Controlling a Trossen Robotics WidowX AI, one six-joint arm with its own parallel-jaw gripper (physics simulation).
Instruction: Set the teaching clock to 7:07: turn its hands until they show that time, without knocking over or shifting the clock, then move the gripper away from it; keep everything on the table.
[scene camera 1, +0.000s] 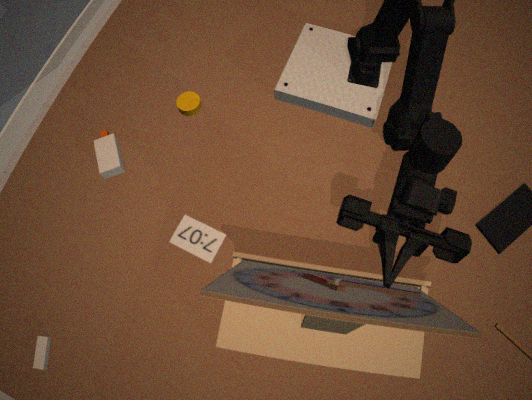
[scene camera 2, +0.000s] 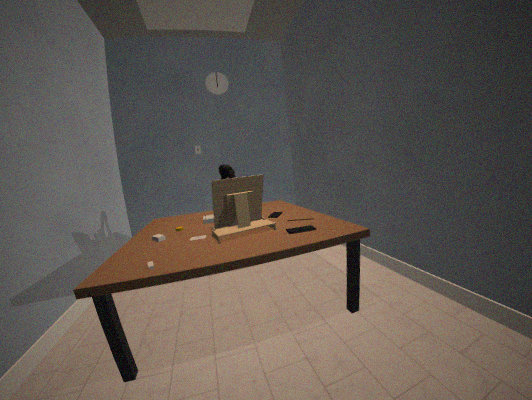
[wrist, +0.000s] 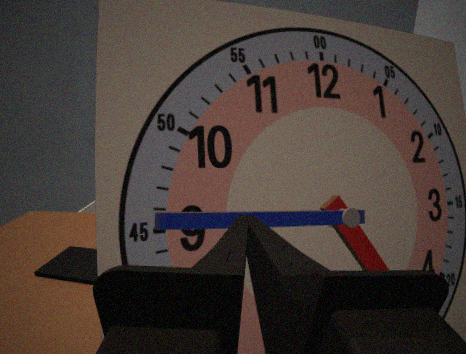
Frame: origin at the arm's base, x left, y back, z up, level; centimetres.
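Where they show: gripper, fingertip midpoint: (scene camera 1: 386, 286) (scene camera 2: 248, 198) (wrist: 245, 222); arm's base at its link origin: (scene camera 1: 364, 73).
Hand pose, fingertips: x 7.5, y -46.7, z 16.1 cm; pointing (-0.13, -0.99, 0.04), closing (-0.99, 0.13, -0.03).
Each offset is from my fingertips to the top centre of the thing. "pt": to the spot under its first point.
The teaching clock (scene camera 1: 225, 288) (scene camera 2: 254, 200) (wrist: 280, 165) stands upright, its back showing in scene camera 2. In the wrist view its blue minute hand @(pt dx +2.4, dy -0.1, dz +0.2 cm) (wrist: 200, 220) lies nearly level, pointing left between the 45 and 46 minute marks. The red hour hand @(dx -8.4, dy -0.6, dz +0.8 cm) (wrist: 367, 250) (scene camera 1: 316, 279) points down and right, roughly between 4 and 5; its lower end is hidden behind my gripper. My gripper (scene camera 1: 388, 286) (wrist: 245, 222) is shut and empty. Its fingertips overlap the blue hand's lower edge near mid-length; contact cannot be told. A card @(dx -31.7, dy +5.2, dz -18.7 cm) (scene camera 1: 198, 238) (scene camera 2: 198, 238) reads 7:07.
A black slab @(dx +26.6, dy +22.5, dz -18.0 cm) (scene camera 1: 507, 219) (scene camera 2: 275, 215) (wrist: 67, 262) lies beyond the clock's side. A thin stick @(dx +32.4, dy -3.3, dz -18.1 cm) (scene camera 1: 513, 342) (scene camera 2: 300, 219) and another black slab @(dx +20.9, dy -21.3, dz -18.0 cm) (scene camera 2: 301, 229) lie nearby. A yellow disc @(dx -42.0, dy +32.6, dz -16.9 cm) (scene camera 1: 188, 102) (scene camera 2: 179, 228) and white blocks @(dx -55.0, dy +17.9, dz -16.0 cm) (scene camera 1: 108, 155) @(dx -54.1, dy -23.3, dz -17.6 cm) (scene camera 1: 41, 352) lie on the other side.
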